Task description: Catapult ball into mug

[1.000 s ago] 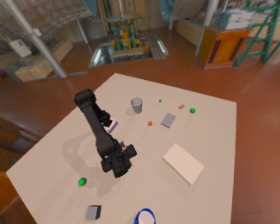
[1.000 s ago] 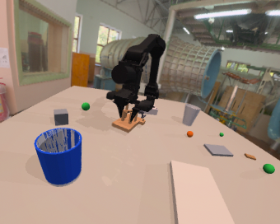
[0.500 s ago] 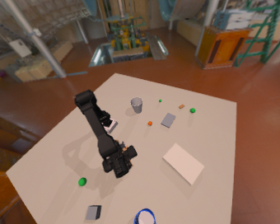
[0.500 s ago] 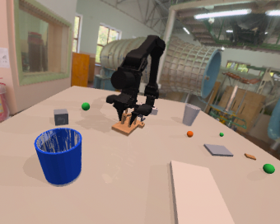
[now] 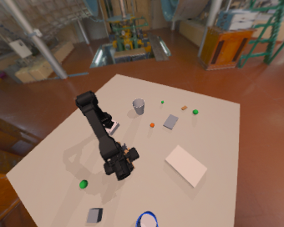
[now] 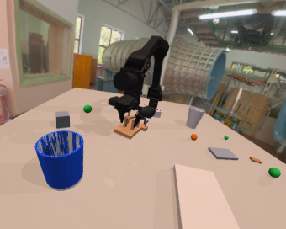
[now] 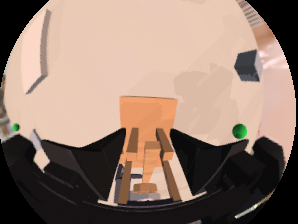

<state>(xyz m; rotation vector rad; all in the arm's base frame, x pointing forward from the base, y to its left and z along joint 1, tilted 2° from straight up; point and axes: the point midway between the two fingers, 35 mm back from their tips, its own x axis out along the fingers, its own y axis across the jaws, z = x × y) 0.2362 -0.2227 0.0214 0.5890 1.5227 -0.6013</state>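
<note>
Now: gripper tip 31 cm to the right of the orange ball, 8 cm short of it and 2 cm above it. The rest, counted from my gripper tip: green ball 20 cm behind, 17 cm to the right, 1 cm below; then grey cube 26 cm to the right, 5 cm behind, 1 cm below; then wooden catapult 6 cm to the left, 4 cm behind, 2 cm above.
</note>
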